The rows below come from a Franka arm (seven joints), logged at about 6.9 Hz.
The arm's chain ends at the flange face. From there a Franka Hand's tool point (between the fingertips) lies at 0.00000 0.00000 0.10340 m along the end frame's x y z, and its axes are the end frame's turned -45 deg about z.
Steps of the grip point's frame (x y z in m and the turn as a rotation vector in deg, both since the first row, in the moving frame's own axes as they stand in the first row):
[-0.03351 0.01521 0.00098 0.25 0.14 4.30]
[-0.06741 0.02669 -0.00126 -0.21 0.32 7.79]
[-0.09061 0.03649 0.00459 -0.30 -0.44 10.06]
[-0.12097 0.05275 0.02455 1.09 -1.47 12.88]
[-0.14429 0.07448 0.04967 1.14 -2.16 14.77]
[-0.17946 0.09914 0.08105 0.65 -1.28 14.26]
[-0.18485 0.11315 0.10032 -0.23 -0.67 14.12]
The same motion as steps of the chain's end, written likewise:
[-0.01282 0.03495 0.00098 0.28 -0.08 4.30]
[-0.02948 0.06663 -0.00126 0.08 0.37 7.79]
[-0.03801 0.08895 0.00459 -0.52 -0.10 10.06]
[-0.04495 0.12272 0.02460 -0.27 -1.81 12.88]
[-0.04503 0.15395 0.04976 -0.72 -2.33 14.77]
[-0.05426 0.19651 0.08108 -0.45 -1.36 14.26]
[-0.05000 0.20965 0.10033 -0.64 -0.31 14.12]

